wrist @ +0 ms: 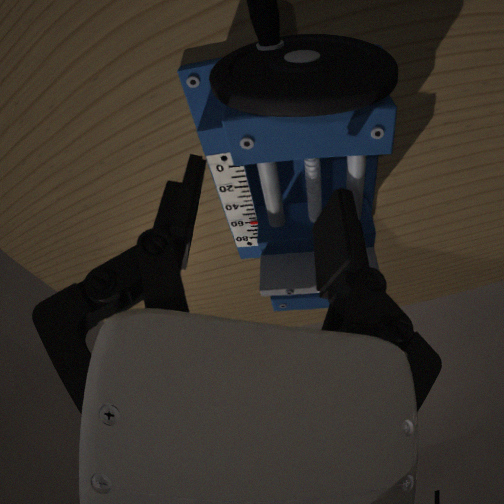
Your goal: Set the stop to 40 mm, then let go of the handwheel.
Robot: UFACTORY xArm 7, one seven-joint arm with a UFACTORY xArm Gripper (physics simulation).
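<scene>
A blue slide fixture (295, 150) stands on a wooden table. Its black handwheel (303, 74) sits at the far end, with a black crank handle (265, 22) sticking up at its rim. A white scale (235, 200) marked 0 to 80 runs along the fixture's left side. A red pointer (253, 223) sits at about the 60 mark. A grey stop block (289, 272) lies at the near end, on steel rods (312, 187). My gripper (267, 182) is open and empty. Its fingers straddle the fixture's rail section, well short of the handwheel. The right finger hides part of the stop block.
The wooden table top ends in an edge at the lower left and lower right, with grey floor beyond. My grey wrist housing (250, 405) fills the bottom of the view.
</scene>
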